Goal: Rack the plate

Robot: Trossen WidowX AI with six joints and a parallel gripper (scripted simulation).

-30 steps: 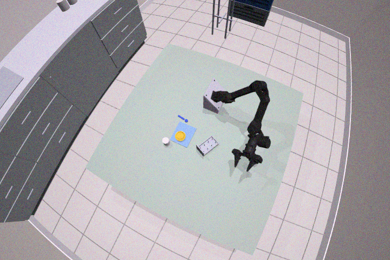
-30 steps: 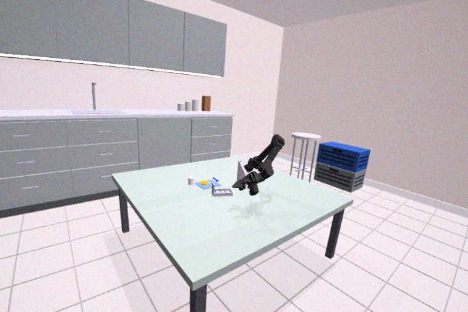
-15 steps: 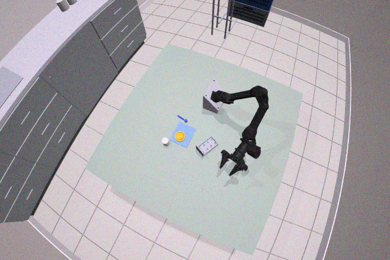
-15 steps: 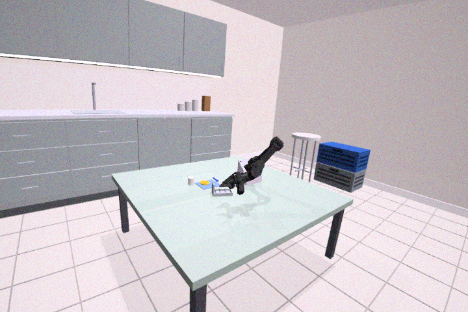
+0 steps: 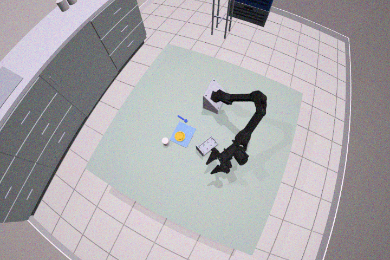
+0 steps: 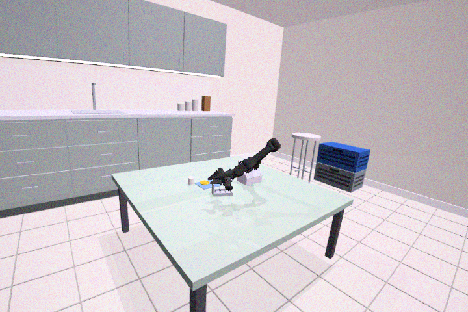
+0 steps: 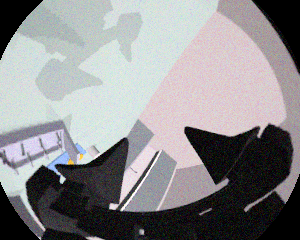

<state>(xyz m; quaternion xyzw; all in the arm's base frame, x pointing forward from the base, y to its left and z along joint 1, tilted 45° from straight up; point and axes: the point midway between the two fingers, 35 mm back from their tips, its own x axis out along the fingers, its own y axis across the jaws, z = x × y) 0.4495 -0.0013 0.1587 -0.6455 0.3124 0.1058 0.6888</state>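
Right now my gripper tip is 180 mm past the yellow plate, 240 mm to the left of it and 130 mm above it. Round my gripper tip: grey dish rack 170 mm behind, 50 mm to the right, 120 mm below; blue mat 200 mm behind, 230 mm to the right, 140 mm below; white cup 110 mm behind, 320 mm to the right, 120 mm below.
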